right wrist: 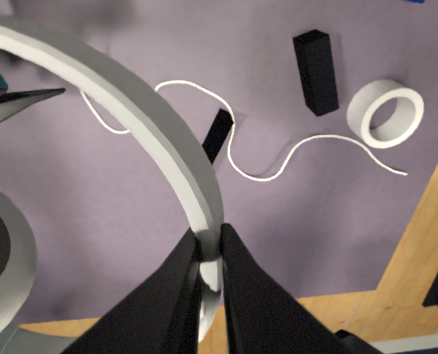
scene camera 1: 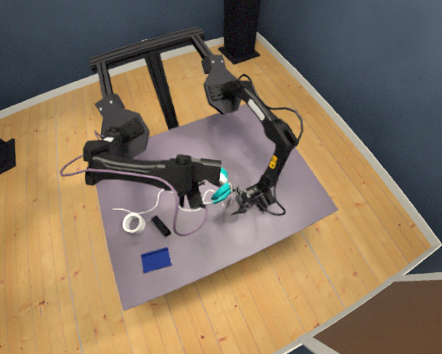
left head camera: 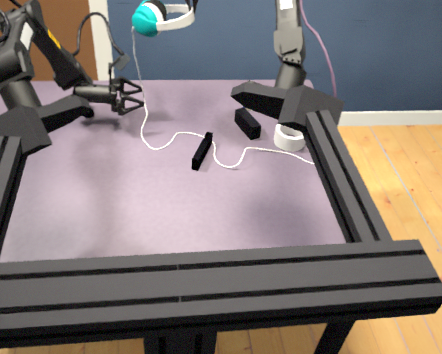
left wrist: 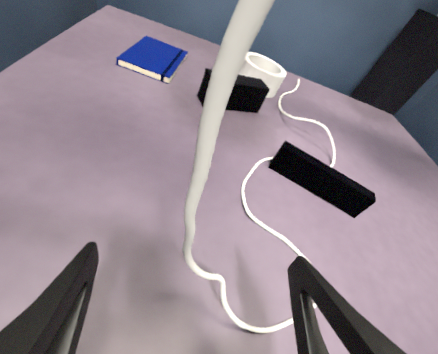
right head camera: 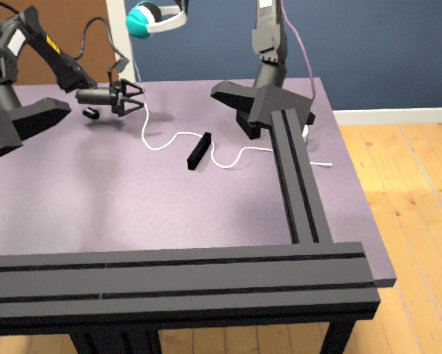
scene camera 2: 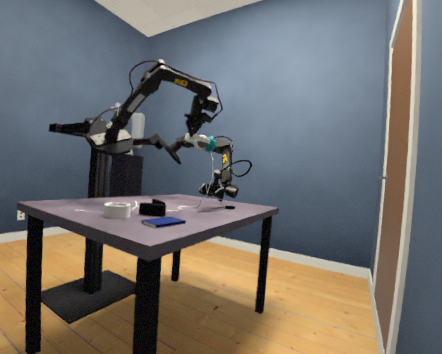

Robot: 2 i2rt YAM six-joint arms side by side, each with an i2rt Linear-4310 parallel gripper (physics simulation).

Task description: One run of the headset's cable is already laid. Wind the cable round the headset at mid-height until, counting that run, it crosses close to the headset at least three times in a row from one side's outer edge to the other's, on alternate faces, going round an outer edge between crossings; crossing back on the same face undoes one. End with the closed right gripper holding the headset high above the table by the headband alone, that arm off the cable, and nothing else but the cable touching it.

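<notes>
The headset, with teal ear cups and a white headband, hangs high above the table. My right gripper is shut on the headband. The white cable hangs from the headset to the table and snakes across it. How it lies on the headset's faces is too small to tell. My left gripper is open, below the headset; the hanging cable passes between or close by its fingertips, not gripped.
A black block stands against the cable. Another black block, a white ring and a blue notebook lie farther off. A small black object lies near my left arm.
</notes>
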